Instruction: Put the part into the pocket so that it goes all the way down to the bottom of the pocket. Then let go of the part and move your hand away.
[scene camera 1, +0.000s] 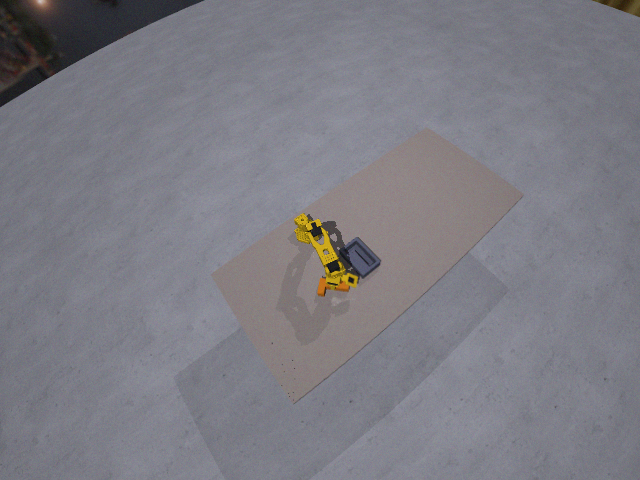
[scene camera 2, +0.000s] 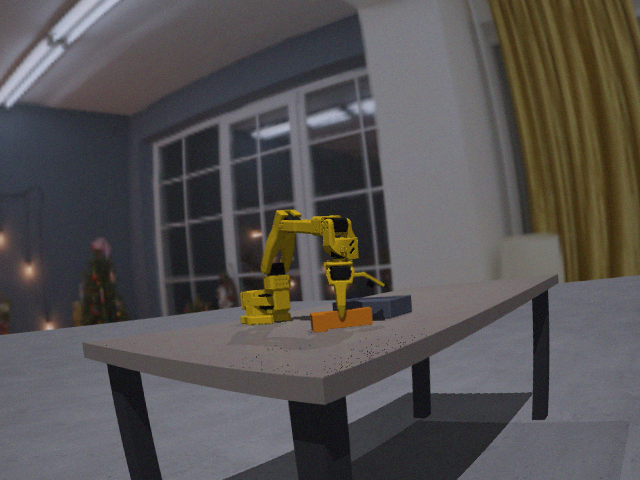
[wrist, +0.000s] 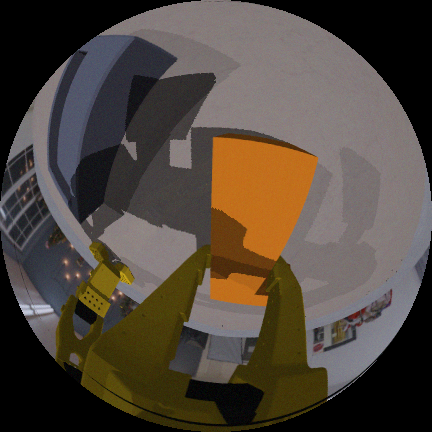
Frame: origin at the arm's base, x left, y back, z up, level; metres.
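Seen in the pictures: end effector, tool point: (scene camera 1: 335, 280) (scene camera 2: 340, 312) (wrist: 212, 254); arm's base, origin of the base link: (scene camera 2: 273, 321) (wrist: 113, 258).
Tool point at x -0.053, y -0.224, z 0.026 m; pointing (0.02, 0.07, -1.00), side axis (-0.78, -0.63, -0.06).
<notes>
Pixels of each thing's top centre, then the offset from my tool point to it. Level surfaces: height alone.
- orange part, middle of its top: (wrist: 269, 271) (scene camera 2: 341, 311) (scene camera 1: 333, 287) dx -0.023, dy -0.019, dz +0.004 m
- blue-grey block with the pocket, middle of its top: (wrist: 57, 133) (scene camera 2: 371, 298) (scene camera 1: 359, 255) dx +0.133, dy +0.014, dz +0.010 m
- beige table, its level: dz -0.027 m
The orange part (scene camera 1: 321, 287) (scene camera 2: 356, 316) (wrist: 260, 185) stands low at the table top, with its long flat face upright in scene camera 2. The gripper (scene camera 1: 333, 285) (scene camera 2: 341, 314) (wrist: 244, 256) is shut on it: in the wrist view one jaw lies against its left side and the other against its right side, near its lower end. The arm hides part of it from above. The blue-grey block with the pocket (scene camera 1: 369, 249) (scene camera 2: 398, 305) (wrist: 95, 90) lies beside the part, apart from it. Its slot-like recess opens upward in scene camera 1.
The arm's yellow base (scene camera 1: 302, 227) (scene camera 2: 263, 307) (wrist: 100, 295) stands near the table's long edge. The beige table (scene camera 1: 439, 180) (scene camera 2: 180, 361) carries the arm, part and block. The block lies to the left in the wrist view. The arm's shadow falls across the table and block.
</notes>
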